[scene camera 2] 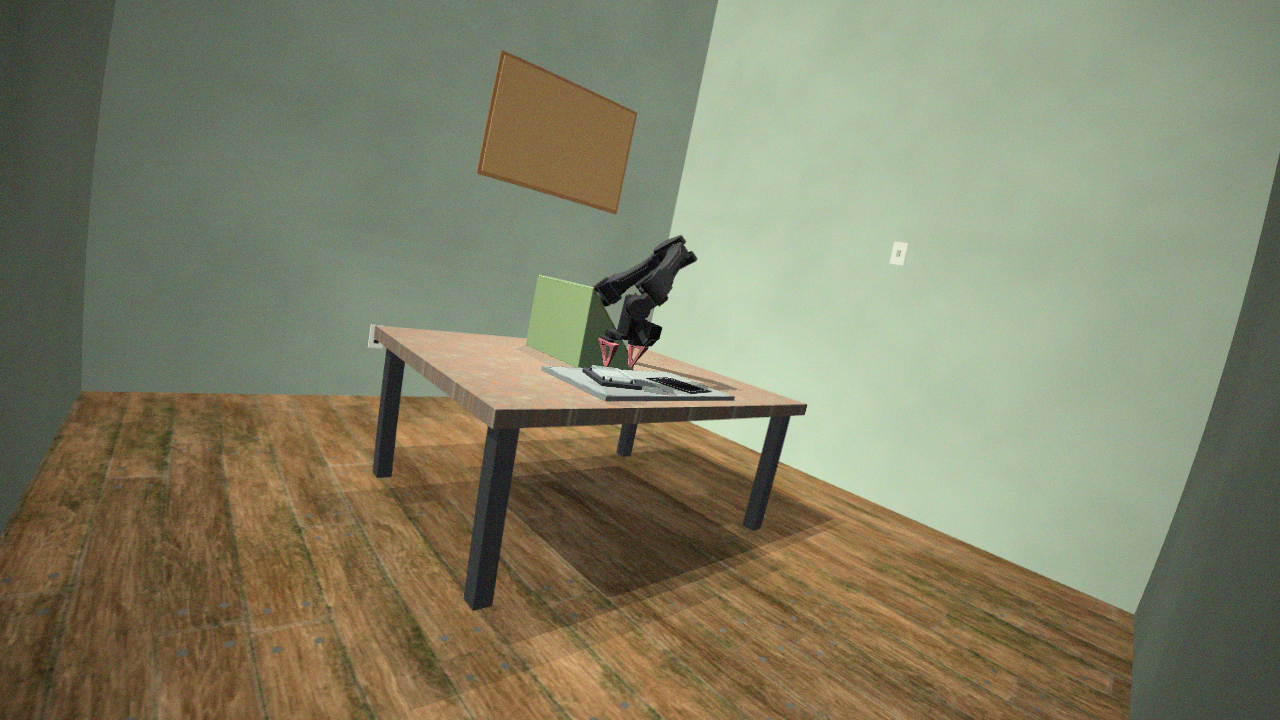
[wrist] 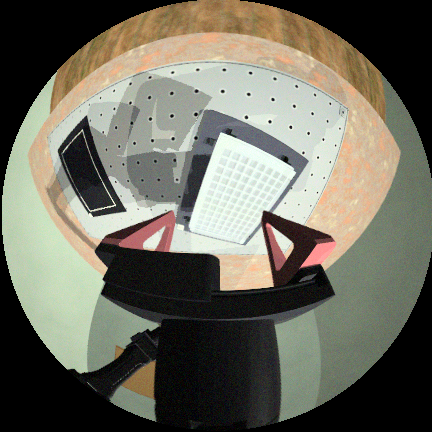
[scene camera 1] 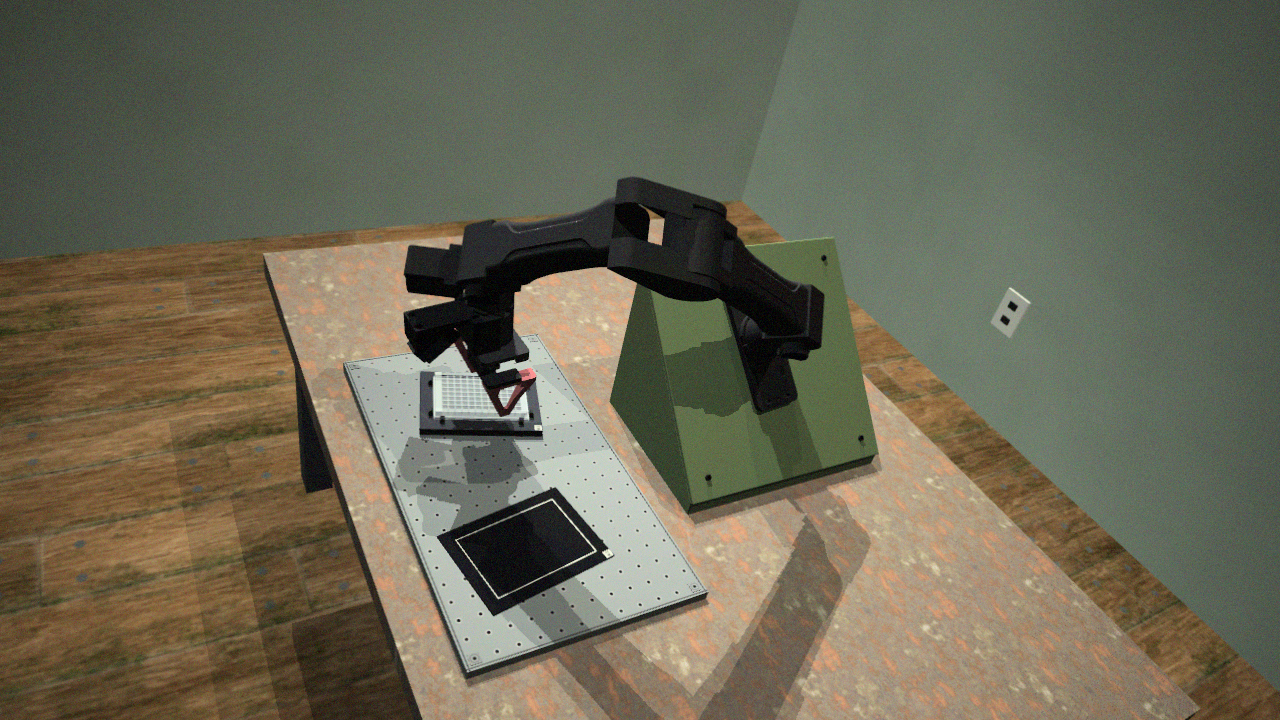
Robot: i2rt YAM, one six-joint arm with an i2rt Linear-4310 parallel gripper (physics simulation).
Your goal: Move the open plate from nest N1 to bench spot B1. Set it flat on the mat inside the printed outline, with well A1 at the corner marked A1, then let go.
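Frame: origin at the arm's base, x ahead, y left, z up, level; millimetres.
Seen in the pictures: gripper, fingertip midpoint: (scene camera 2: 618, 366) (wrist: 217, 214) (scene camera 1: 489, 392); arm's base, origin of the base link: (scene camera 2: 584, 311) (scene camera 1: 756, 337).
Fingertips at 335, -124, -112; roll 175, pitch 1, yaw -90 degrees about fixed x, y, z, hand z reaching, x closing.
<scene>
Offsets run from my fingertips to a thing's top centre, as dx, dy, dz. "pt": to the spot under its first point. Level surfaces: height alone.
The white open plate {+3, -20, -14} (scene camera 1: 460, 394) (wrist: 237, 195) sits flat in the dark nest (scene camera 1: 435, 429) (wrist: 295, 162) on the pegboard. My gripper (scene camera 2: 619, 367) (wrist: 217, 214) is open and empty, with its pink fingers spread wide. It hangs above the plate, the fingertips apart from it; in the wrist view they stand on either side of the plate's near end. The black mat {dz -39} (scene camera 1: 474, 586) (wrist: 107, 192) with the thin white printed outline lies on the same board, and a small white marker {pt -34, +277, -39} (scene camera 1: 607, 553) is at its right corner. The marker's lettering is too small to read.
The perforated grey board (scene camera 1: 626, 537) (wrist: 270, 85) carries the nest and the mat. A green wedge-shaped stand (scene camera 1: 760, 465) (scene camera 2: 559, 317), which bears the arm, stands beside the board on the speckled table {dz -53} (scene camera 1: 895, 573) (scene camera 2: 447, 358). Arm shadows fall between nest and mat.
</scene>
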